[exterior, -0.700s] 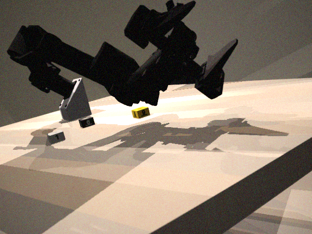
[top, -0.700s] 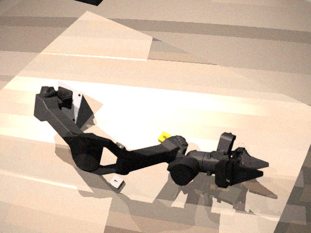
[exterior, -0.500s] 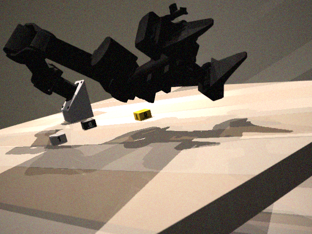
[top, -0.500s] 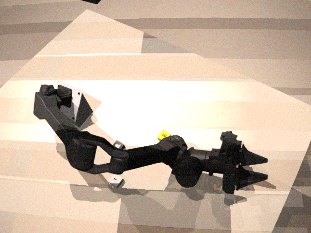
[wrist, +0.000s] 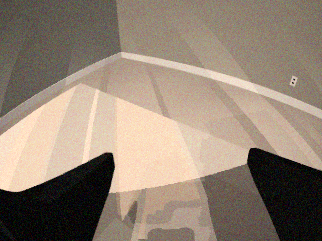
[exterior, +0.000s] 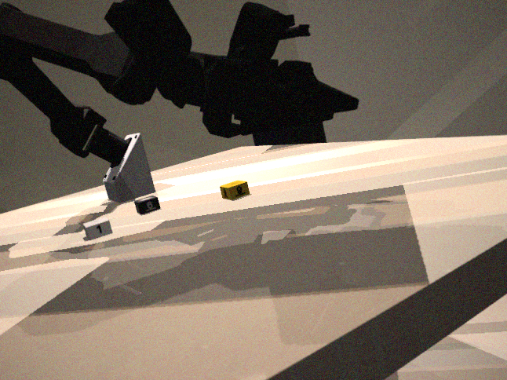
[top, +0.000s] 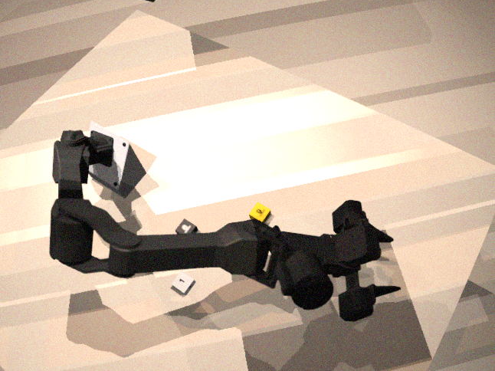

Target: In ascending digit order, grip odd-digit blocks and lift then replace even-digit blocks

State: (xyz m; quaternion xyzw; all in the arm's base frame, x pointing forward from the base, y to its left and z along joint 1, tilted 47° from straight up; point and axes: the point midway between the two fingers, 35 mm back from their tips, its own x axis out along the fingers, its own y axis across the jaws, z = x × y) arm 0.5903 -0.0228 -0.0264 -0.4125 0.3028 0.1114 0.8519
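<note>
Now: the white block 340 mm behind my gripper tip, 170 mm to the right of it and 100 mm below it. Also, from my gripper tip: dark block 390 mm behind, 70 mm to the right, 100 mm below; then yellow block 270 mm behind, 20 mm to the left, 100 mm below.
</note>
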